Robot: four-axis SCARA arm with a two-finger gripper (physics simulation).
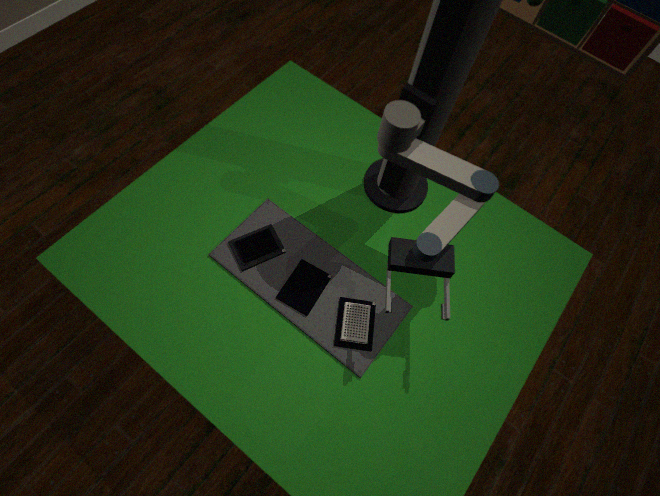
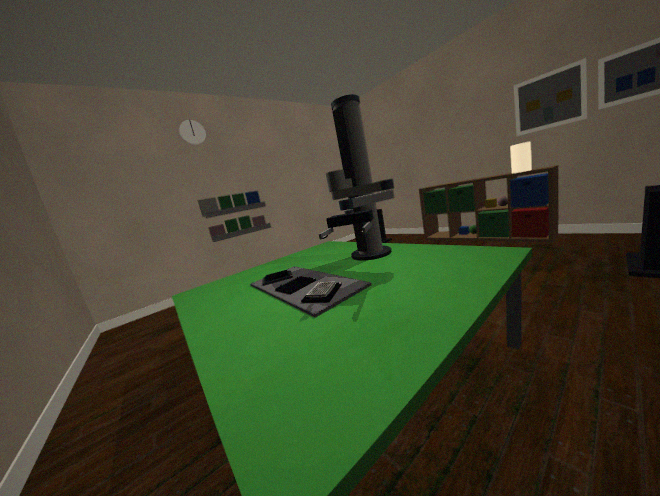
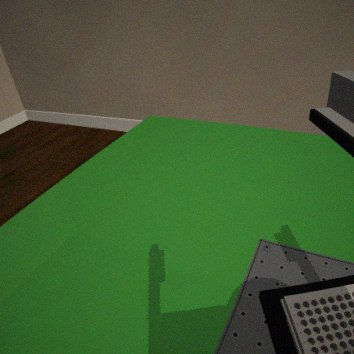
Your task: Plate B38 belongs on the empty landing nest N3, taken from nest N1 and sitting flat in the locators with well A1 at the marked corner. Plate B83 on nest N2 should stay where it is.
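A pale plate with a grid of wells sits in a black nest at the near right end of the grey board. The middle nest is black and looks low and flat. The far left nest looks taller, with a dark plate-like block in it. No labels or well A1 mark are readable, so I cannot tell which plate or nest is which. My gripper is open and empty, raised high beside the pale plate's end of the board.
The board lies on a green table top. The arm's column stands on a round base behind the board. Small round-topped posts stand at the nests' corners. Shadows of the arm and fingers fall across board and table.
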